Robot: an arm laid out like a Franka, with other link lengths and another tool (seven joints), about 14 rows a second.
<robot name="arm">
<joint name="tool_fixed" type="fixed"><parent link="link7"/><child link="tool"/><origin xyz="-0.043 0.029 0.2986" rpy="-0.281 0 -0.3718"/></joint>
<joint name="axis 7" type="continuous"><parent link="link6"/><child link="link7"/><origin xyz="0.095 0 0" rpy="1.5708 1.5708 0"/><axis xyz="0 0 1"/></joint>
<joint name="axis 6" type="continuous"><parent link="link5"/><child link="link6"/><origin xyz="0 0 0" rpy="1.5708 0 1.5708"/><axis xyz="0 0 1"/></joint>
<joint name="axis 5" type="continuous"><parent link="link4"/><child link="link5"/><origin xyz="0.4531 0.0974 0" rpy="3.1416 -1.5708 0"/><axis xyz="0 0 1"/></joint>
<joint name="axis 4" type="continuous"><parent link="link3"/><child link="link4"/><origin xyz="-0.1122 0 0" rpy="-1.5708 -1.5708 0"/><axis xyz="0 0 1"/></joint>
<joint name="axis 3" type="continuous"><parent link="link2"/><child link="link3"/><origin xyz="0 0.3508 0" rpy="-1.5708 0 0"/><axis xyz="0 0 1"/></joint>
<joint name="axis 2" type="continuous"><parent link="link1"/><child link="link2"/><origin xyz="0 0 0" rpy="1.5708 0 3.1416"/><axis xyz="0 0 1"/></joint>
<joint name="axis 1" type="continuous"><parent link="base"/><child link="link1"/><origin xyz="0 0 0.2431" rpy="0 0 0"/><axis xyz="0 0 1"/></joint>
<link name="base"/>
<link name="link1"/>
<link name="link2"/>
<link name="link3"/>
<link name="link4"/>
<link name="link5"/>
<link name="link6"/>
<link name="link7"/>
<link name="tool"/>
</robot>
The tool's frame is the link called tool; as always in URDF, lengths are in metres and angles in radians. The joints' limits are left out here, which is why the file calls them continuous.
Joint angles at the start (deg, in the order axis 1, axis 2, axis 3, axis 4, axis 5, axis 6, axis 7):
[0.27 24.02 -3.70 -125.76 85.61 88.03 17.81]
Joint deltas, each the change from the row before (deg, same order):
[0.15 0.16 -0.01 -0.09 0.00 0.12 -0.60]
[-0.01 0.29 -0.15 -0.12 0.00 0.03 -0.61]
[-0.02 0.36 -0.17 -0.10 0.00 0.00 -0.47]
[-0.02 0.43 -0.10 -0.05 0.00 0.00 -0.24]
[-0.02 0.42 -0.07 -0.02 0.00 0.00 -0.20]
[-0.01 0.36 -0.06 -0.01 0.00 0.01 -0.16]
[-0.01 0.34 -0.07 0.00 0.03 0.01 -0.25]
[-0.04 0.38 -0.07 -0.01 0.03 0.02 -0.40]
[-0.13 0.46 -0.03 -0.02 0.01 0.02 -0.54]
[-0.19 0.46 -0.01 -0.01 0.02 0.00 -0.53]
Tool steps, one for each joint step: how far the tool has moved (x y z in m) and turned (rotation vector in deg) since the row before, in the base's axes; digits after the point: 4 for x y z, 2 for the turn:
[-0.0012 0.0011 -0.0030 -0.09 -0.35 0.10]
[-0.0008 -0.0017 -0.0042 -0.07 -0.20 -0.14]
[-0.0010 -0.0019 -0.0046 -0.06 -0.01 -0.16]
[-0.0013 -0.0012 -0.0048 -0.04 0.24 -0.10]
[-0.0012 -0.0009 -0.0044 -0.03 0.24 -0.08]
[-0.0011 -0.0007 -0.0038 -0.03 0.21 -0.06]
[-0.0007 -0.0008 -0.0036 -0.02 0.09 -0.09]
[-0.0007 -0.0011 -0.0041 -0.03 -0.01 -0.12]
[-0.0009 -0.0016 -0.0050 -0.02 -0.06 -0.15]
[-0.0007 -0.0019 -0.0048 0.01 -0.06 -0.20]

